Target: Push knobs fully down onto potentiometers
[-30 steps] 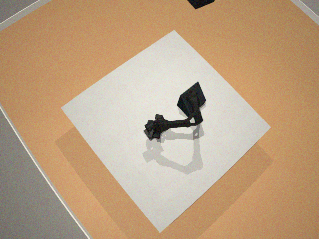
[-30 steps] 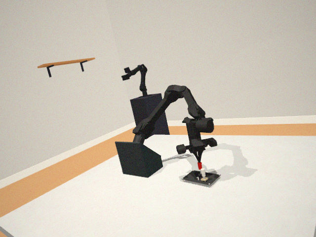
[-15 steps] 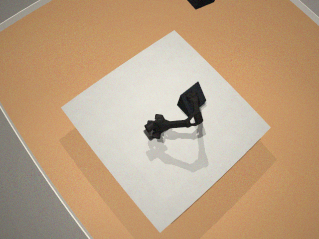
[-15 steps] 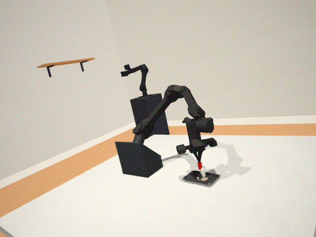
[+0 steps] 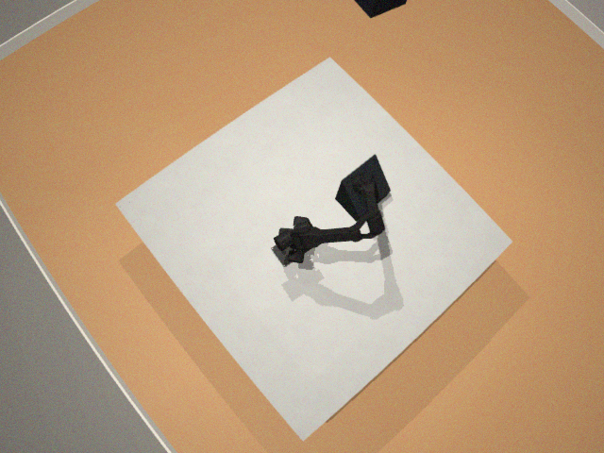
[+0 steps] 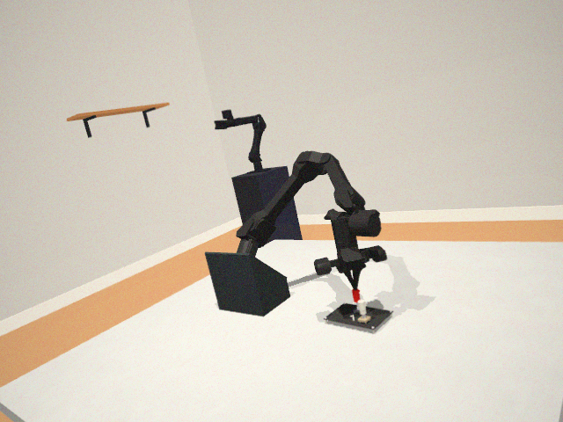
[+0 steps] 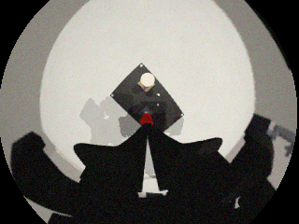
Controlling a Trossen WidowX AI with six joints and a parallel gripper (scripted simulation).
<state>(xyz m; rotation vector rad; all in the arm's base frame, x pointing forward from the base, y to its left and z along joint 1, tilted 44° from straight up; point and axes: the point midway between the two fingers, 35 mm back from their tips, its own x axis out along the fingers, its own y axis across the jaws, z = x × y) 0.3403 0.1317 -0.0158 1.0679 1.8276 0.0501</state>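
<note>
My gripper tip is now 10 mm above the red knob. The rest, counted from my gripper tip: white knob: 50 mm ahead, 40 mm to the right, 30 mm below.
</note>
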